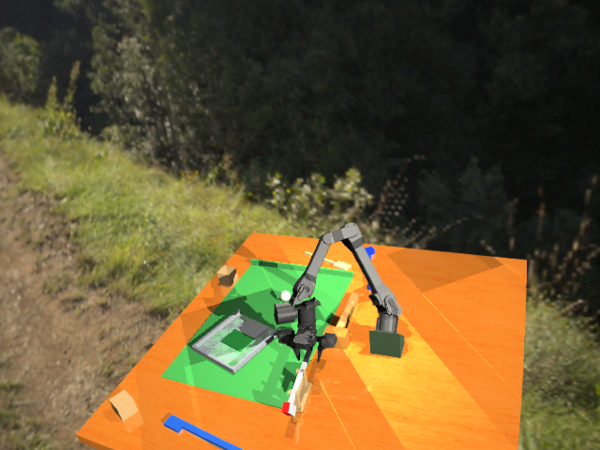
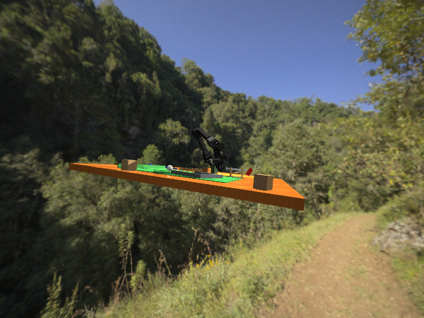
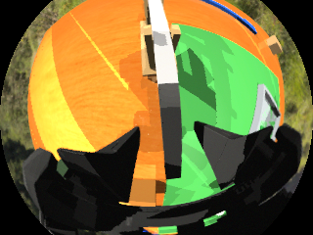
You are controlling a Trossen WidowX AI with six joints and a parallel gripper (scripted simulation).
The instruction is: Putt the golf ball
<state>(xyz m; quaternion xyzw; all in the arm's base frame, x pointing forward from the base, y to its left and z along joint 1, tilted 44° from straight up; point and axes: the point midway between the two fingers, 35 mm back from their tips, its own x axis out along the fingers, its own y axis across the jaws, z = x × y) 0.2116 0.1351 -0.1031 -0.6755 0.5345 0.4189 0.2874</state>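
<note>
The red putter lies 30 mm behind my gripper tip, 110 mm to the left of it and 30 mm above it. The rest, counted from my gripper tip: white golf ball 270 mm ahead, 300 mm to the right, 10 mm below; then small wooden rack 30 mm behind, 130 mm to the left; then green mat 270 mm ahead, 150 mm to the right, 30 mm below.
</note>
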